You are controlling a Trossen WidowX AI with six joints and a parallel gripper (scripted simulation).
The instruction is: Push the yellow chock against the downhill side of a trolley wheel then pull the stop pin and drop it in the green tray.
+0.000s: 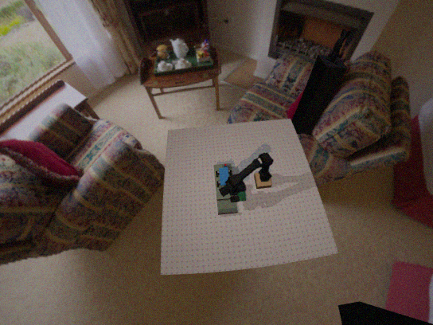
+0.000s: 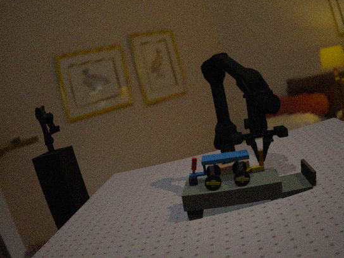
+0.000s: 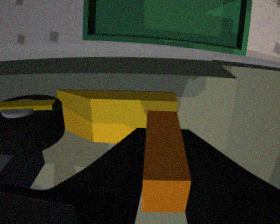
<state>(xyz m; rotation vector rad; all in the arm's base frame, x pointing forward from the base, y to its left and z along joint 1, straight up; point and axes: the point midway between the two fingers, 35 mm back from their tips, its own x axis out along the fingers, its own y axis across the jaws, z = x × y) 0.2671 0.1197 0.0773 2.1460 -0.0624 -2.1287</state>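
My gripper tip is 20 mm to the left of the yellow chock and 10 mm above it. The rest, counted from my gripper tip: blue-topped trolley 60 mm ahead, 110 mm to the right, 20 mm above; then red-headed stop pin 50 mm ahead, 210 mm to the right, 40 mm above; then dark end wall 50 mm ahead, 150 mm to the left, 60 mm below.
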